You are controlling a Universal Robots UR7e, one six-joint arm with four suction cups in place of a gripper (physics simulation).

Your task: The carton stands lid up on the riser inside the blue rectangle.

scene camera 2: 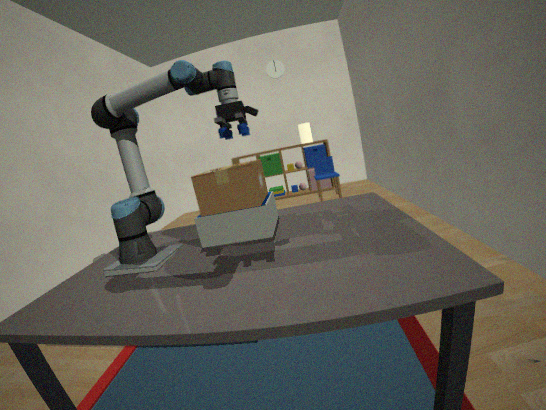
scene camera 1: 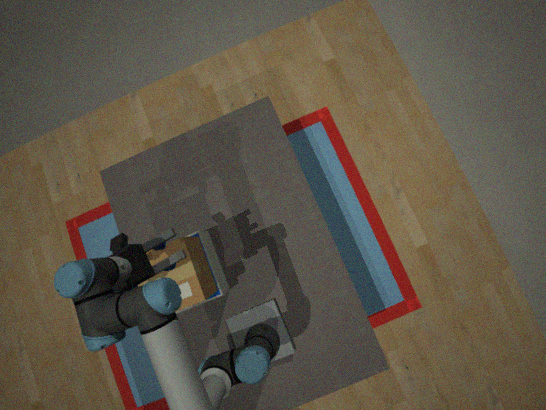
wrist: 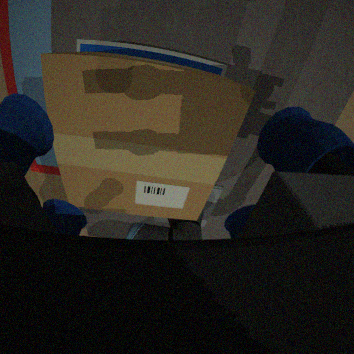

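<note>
The brown carton [scene camera 1: 182, 276] [scene camera 2: 227, 189] [wrist: 207, 120] rests on the pale grey riser [scene camera 1: 212, 250] [scene camera 2: 237, 227]. Its upward face carries a light tape band and a white barcode label. A strip of the blue rectangle [scene camera 2: 268, 198] [wrist: 150, 55] shows along one side of the carton; the carton and arm hide the rest, so I cannot tell how it sits against every edge. My gripper [scene camera 1: 166, 255] [scene camera 2: 234, 132] [wrist: 157, 175] is open, holding nothing. Its blue suction cups hang above the carton, with a visible air gap in scene camera 2.
The riser stands on the grey-brown table [scene camera 1: 320, 280] [scene camera 2: 320, 295], near the arm's base plate [scene camera 1: 285, 350] [scene camera 2: 167, 257]. A blue and red mat [scene camera 1: 345, 190] lies under the table. A shelf unit [scene camera 2: 282, 167] and a blue chair [scene camera 2: 327, 175] stand behind.
</note>
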